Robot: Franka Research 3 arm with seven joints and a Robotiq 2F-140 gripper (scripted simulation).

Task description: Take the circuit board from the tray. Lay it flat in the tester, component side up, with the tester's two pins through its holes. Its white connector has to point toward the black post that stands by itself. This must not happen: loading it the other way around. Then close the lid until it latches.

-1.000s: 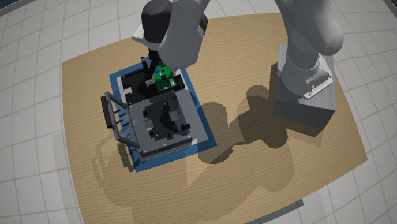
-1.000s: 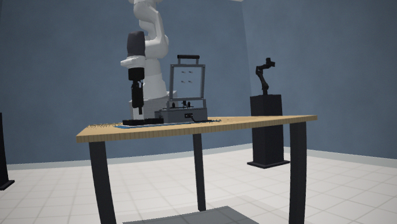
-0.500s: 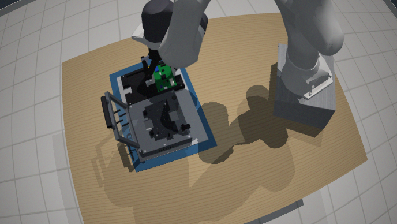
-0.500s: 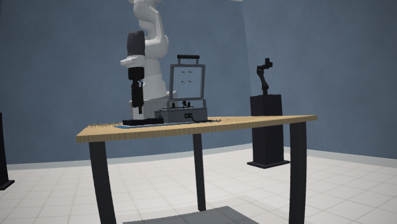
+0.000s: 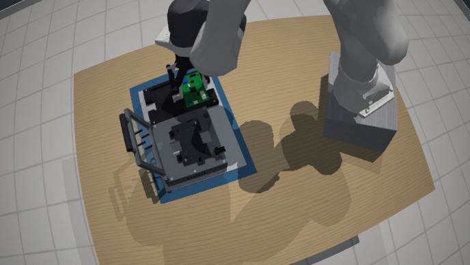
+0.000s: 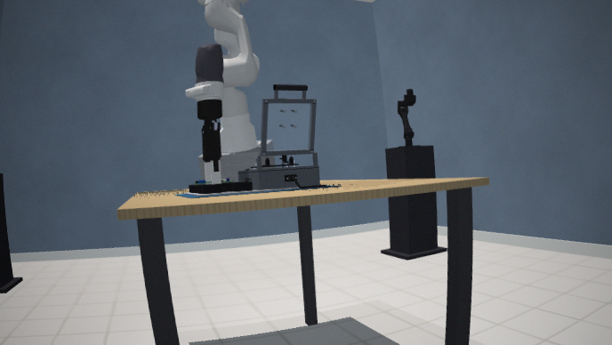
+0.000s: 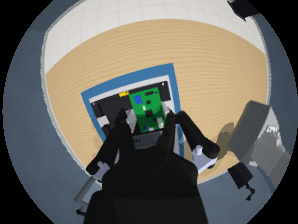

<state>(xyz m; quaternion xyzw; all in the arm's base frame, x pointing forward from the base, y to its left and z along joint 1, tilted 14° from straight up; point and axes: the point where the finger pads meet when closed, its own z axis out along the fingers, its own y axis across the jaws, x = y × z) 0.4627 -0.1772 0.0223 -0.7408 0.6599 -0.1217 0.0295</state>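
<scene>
Right now my hand is 2 cm past the black post, 23 cm to the right of it and 3 cm below it. Round my hand: green circuit board: 2 cm below; see-through lid: 17 cm ahead, 19 cm to the left, 13 cm above.
</scene>
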